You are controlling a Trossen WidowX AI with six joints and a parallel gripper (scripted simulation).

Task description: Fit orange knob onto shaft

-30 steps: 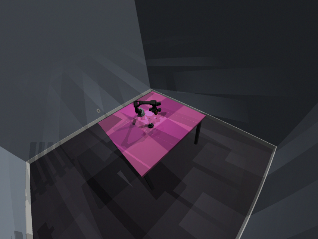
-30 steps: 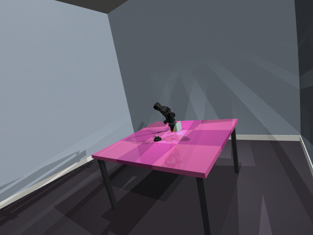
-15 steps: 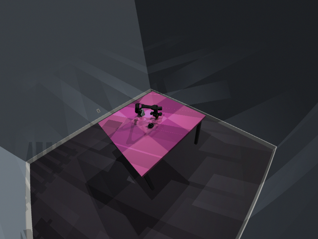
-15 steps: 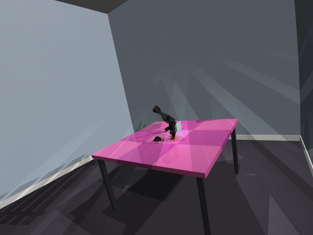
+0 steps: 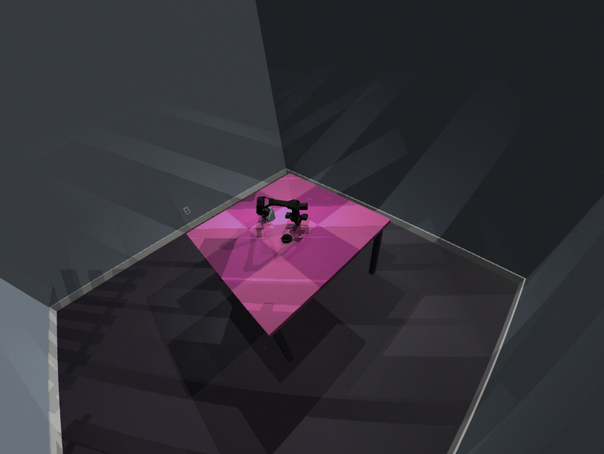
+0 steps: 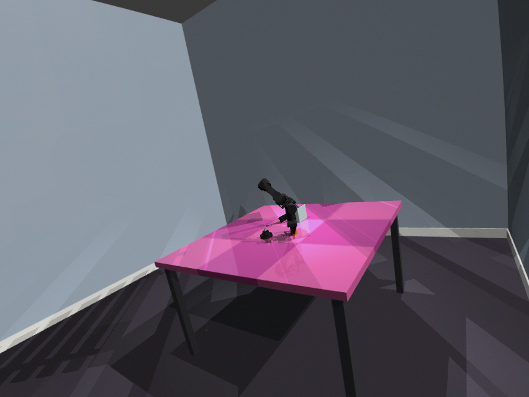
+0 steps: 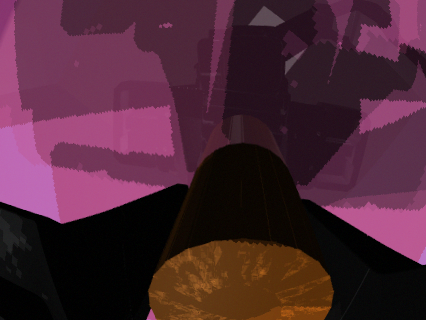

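My gripper tip is now 30 mm below the orange knob. Also, from my gripper tip: round black pedestal (180 mm to the right, 70 mm ahead, 20 mm above).
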